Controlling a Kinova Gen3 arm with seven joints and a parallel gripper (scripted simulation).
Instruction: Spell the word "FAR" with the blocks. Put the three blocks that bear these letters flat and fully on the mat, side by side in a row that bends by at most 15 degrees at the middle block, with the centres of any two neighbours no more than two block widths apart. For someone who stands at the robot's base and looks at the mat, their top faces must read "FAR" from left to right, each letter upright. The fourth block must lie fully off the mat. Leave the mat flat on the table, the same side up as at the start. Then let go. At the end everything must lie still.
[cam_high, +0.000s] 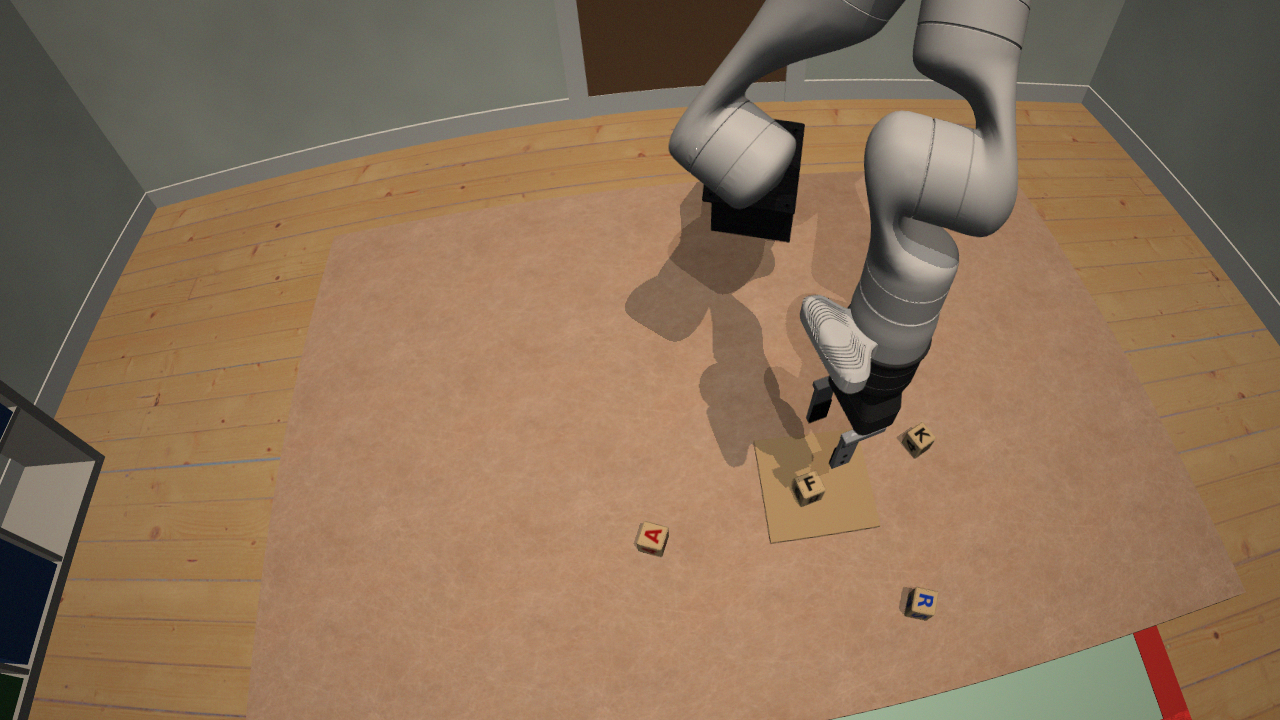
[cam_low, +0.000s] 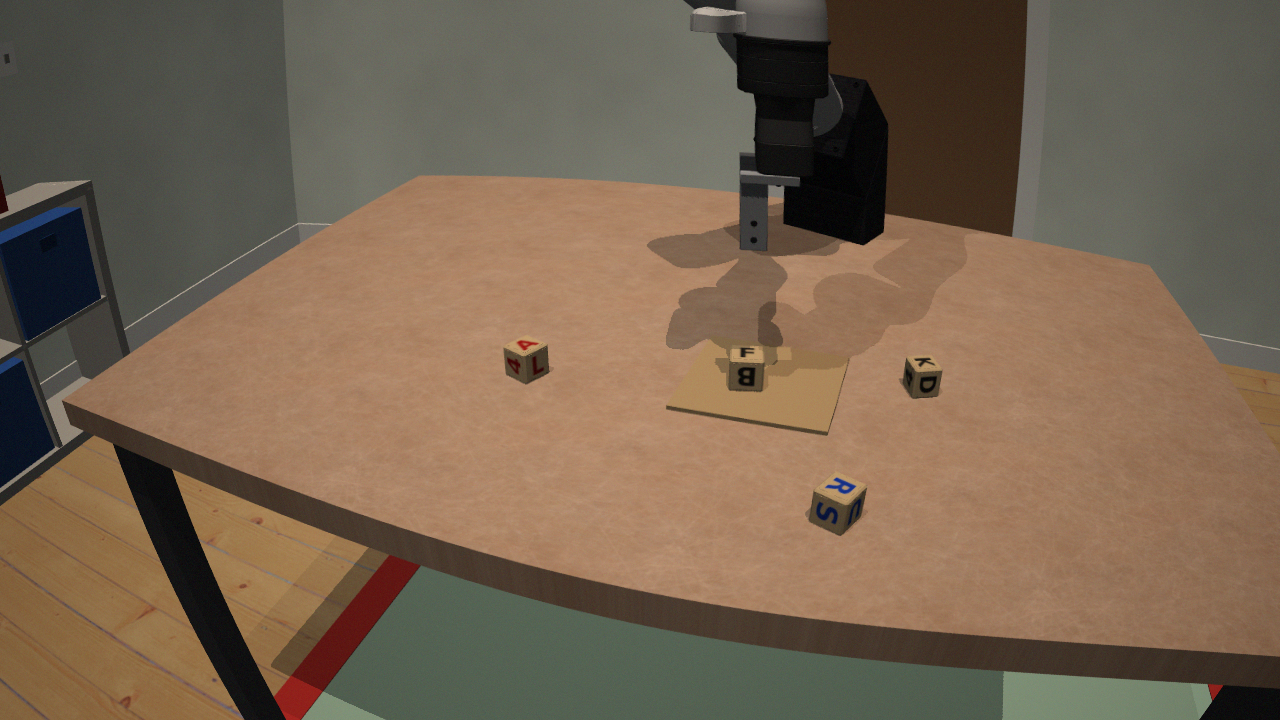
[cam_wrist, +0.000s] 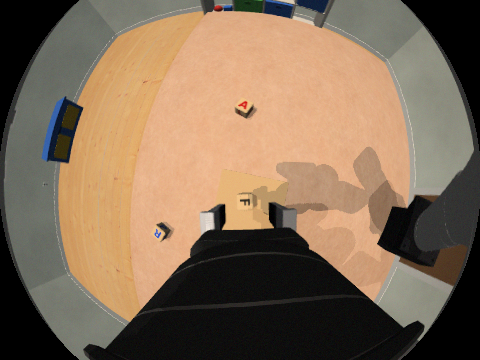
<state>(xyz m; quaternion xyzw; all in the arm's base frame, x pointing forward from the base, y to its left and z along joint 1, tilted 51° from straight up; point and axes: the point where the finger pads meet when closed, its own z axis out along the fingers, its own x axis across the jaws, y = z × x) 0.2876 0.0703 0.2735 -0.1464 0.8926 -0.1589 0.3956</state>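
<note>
My gripper is now 140 mm above the F block. From my hand the other things lie so: R block: 170 mm ahead, 100 mm to the left, 140 mm below; then tan mat: 10 mm behind, 20 mm to the left, 160 mm below; then K block: 40 mm behind, 160 mm to the left, 140 mm below.
</note>
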